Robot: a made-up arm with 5 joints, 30 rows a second.
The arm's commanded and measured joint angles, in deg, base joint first. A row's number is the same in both.
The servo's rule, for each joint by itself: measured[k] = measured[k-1] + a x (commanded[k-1-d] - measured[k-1]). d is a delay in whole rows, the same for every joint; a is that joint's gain. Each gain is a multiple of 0.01, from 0.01 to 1. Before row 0 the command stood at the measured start. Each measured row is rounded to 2 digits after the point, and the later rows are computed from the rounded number. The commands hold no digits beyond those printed.
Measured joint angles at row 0: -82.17, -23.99, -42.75, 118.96, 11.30
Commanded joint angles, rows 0 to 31: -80.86, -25.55, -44.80, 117.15, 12.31; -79.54, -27.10, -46.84, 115.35, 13.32; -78.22, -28.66, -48.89, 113.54, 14.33; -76.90, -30.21, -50.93, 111.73, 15.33; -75.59, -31.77, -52.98, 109.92, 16.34; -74.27, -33.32, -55.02, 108.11, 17.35; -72.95, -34.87, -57.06, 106.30, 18.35; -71.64, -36.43, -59.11, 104.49, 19.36; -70.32, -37.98, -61.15, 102.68, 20.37; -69.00, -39.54, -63.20, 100.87, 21.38; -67.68, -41.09, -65.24, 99.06, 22.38; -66.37, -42.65, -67.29, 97.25, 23.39; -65.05, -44.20, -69.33, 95.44, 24.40; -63.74, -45.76, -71.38, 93.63, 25.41; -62.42, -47.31, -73.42, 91.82, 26.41; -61.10, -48.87, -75.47, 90.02, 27.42; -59.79, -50.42, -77.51, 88.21, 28.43; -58.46, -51.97, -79.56, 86.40, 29.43; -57.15, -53.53, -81.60, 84.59, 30.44; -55.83, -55.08, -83.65, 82.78, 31.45; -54.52, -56.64, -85.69, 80.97, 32.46; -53.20, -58.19, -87.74, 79.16, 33.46; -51.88, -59.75, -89.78, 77.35, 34.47; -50.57, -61.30, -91.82, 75.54, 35.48; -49.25, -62.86, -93.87, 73.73, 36.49; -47.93, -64.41, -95.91, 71.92, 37.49; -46.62, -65.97, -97.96, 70.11, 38.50; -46.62, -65.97, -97.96, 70.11, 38.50; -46.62, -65.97, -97.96, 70.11, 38.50; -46.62, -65.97, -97.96, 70.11, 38.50; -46.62, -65.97, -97.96, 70.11, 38.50; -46.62, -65.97, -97.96, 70.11, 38.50
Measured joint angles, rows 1 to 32: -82.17, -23.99, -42.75, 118.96, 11.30; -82.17, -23.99, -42.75, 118.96, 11.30; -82.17, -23.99, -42.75, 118.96, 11.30; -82.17, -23.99, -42.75, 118.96, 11.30; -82.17, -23.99, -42.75, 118.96, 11.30; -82.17, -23.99, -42.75, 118.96, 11.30; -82.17, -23.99, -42.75, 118.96, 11.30; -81.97, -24.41, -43.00, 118.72, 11.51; -81.61, -25.14, -43.46, 118.28, 11.89; -81.10, -26.09, -44.11, 117.66, 12.40; -80.47, -27.20, -44.93, 116.89, 13.02; -79.74, -28.43, -45.90, 115.98, 13.72; -78.92, -29.75, -46.99, 114.96, 14.48; -78.02, -31.13, -48.20, 113.83, 15.29; -77.06, -32.56, -49.51, 112.62, 16.14; -76.05, -34.02, -50.91, 111.33, 17.03; -74.99, -35.51, -52.38, 109.97, 17.94; -73.89, -37.02, -53.92, 108.55, 18.87; -72.76, -38.54, -55.52, 107.08, 19.82; -71.60, -40.07, -57.18, 105.57, 20.78; -70.42, -41.61, -58.88, 104.02, 21.75; -69.22, -43.15, -60.62, 102.43, 22.73; -68.00, -44.69, -62.40, 100.82, 23.71; -66.77, -46.24, -64.21, 99.18, 24.70; -65.52, -47.79, -66.05, 97.52, 25.69; -64.26, -49.34, -67.92, 95.84, 26.69; -63.00, -50.89, -69.81, 94.14, 27.69; -61.73, -52.44, -71.72, 92.43, 28.69; -60.45, -53.99, -73.64, 90.70, 29.69; -59.16, -55.55, -75.58, 88.96, 30.69; -57.87, -57.10, -77.53, 87.22, 31.70; -56.58, -58.66, -79.49, 85.47, 32.71
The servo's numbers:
d 7
a 0.15 0.27 0.12 0.13 0.21

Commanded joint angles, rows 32 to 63: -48.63, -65.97, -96.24, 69.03, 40.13; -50.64, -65.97, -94.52, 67.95, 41.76; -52.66, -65.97, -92.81, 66.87, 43.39; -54.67, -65.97, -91.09, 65.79, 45.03; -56.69, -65.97, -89.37, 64.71, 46.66; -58.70, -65.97, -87.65, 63.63, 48.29; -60.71, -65.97, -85.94, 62.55, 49.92; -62.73, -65.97, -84.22, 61.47, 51.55; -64.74, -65.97, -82.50, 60.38, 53.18; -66.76, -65.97, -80.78, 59.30, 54.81; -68.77, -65.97, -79.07, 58.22, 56.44; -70.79, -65.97, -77.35, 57.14, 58.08; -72.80, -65.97, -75.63, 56.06, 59.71; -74.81, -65.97, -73.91, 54.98, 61.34; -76.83, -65.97, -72.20, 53.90, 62.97; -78.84, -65.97, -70.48, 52.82, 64.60; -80.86, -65.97, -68.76, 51.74, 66.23; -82.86, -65.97, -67.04, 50.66, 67.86; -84.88, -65.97, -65.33, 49.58, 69.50; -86.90, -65.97, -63.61, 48.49, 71.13; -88.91, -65.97, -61.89, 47.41, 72.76; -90.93, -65.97, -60.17, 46.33, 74.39; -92.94, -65.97, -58.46, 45.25, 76.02; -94.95, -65.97, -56.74, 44.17, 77.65; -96.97, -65.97, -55.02, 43.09, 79.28; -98.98, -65.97, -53.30, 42.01, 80.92; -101.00, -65.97, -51.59, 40.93, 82.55; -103.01, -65.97, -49.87, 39.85, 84.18; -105.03, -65.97, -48.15, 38.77, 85.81; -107.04, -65.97, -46.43, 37.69, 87.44; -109.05, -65.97, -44.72, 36.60, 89.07; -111.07, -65.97, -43.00, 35.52, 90.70
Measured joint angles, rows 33 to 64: -55.28, -60.21, -81.46, 83.71, 33.71; -53.98, -61.77, -83.44, 81.94, 34.72; -52.88, -62.90, -85.18, 80.40, 35.51; -51.94, -63.73, -86.71, 79.06, 36.14; -51.14, -64.33, -88.06, 77.90, 36.64; -50.46, -64.77, -89.25, 76.89, 37.03; -49.88, -65.09, -90.30, 76.01, 37.34; -49.69, -65.33, -91.01, 75.10, 37.93; -49.83, -65.50, -91.43, 74.17, 38.73; -50.25, -65.63, -91.60, 73.22, 39.71; -50.91, -65.72, -91.54, 72.25, 40.83; -51.78, -65.79, -91.28, 71.27, 42.05; -52.82, -65.84, -90.84, 70.28, 43.36; -54.00, -65.88, -90.25, 69.28, 44.74; -55.31, -65.90, -89.53, 68.26, 46.17; -56.72, -65.92, -88.69, 67.24, 47.64; -58.23, -65.93, -87.74, 66.21, 49.15; -59.81, -65.94, -86.70, 65.17, 50.68; -61.46, -65.95, -85.58, 64.13, 52.23; -63.16, -65.96, -84.39, 63.08, 53.80; -64.91, -65.96, -83.13, 62.03, 55.38; -66.70, -65.96, -81.82, 60.97, 56.97; -68.52, -65.96, -80.46, 59.91, 58.57; -70.37, -65.96, -79.06, 58.85, 60.18; -72.24, -65.96, -77.62, 57.79, 61.79; -74.14, -65.96, -76.15, 56.72, 63.41; -76.05, -65.96, -74.65, 55.65, 65.03; -77.98, -65.96, -73.12, 54.58, 66.65; -79.92, -65.96, -71.57, 53.51, 68.28; -81.87, -65.96, -70.00, 52.44, 69.91; -83.83, -65.96, -68.41, 51.36, 71.54; -85.80, -65.96, -66.80, 50.28, 73.17
